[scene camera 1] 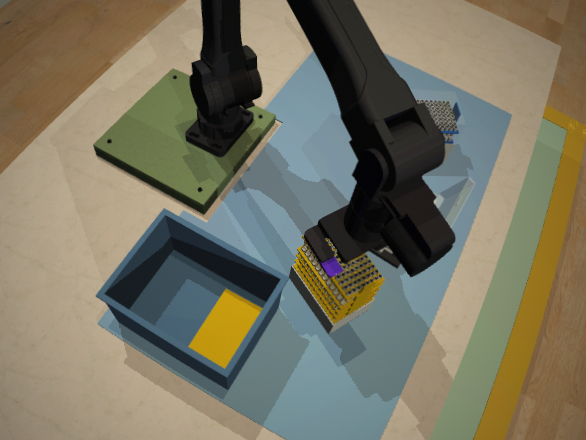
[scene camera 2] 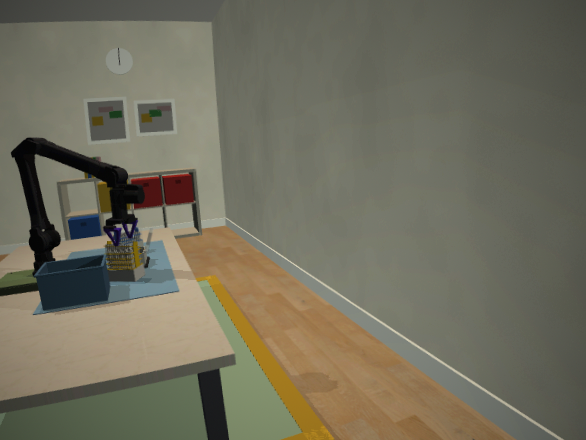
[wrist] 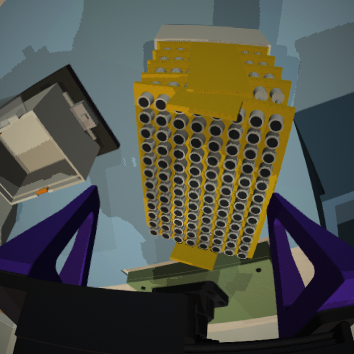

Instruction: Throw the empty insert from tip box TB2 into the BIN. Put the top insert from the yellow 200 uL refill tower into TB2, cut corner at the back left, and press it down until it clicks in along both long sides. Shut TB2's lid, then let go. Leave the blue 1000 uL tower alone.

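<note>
My gripper point(scene camera 2: 124, 240) point(wrist: 184, 197) is open and empty, its purple fingers apart over the yellow 200 uL refill tower point(scene camera 1: 362, 280) point(scene camera 2: 120, 256) point(wrist: 200, 165). In the wrist view the fingertips stand on either side of the tower's near part. Its top insert is full of tips and has yellow end tabs. TB2 point(wrist: 75, 130) stands open at the left in the wrist view, its inside pale; the arm mostly hides it in scene camera 1, where its clear lid point(scene camera 1: 461, 202) stands tilted open. The BIN point(scene camera 1: 170, 345) point(scene camera 2: 75, 287) point(wrist: 330, 145) holds a flat yellow plate point(scene camera 1: 227, 327).
The blue 1000 uL tower point(scene camera 1: 437, 115) stands at the back right, partly behind the arm. The arm's base is on a green board point(scene camera 1: 145, 120). The blue mat point(scene camera 1: 280, 400) lies under the bin and the towers. The BIN stands close beside the yellow tower.
</note>
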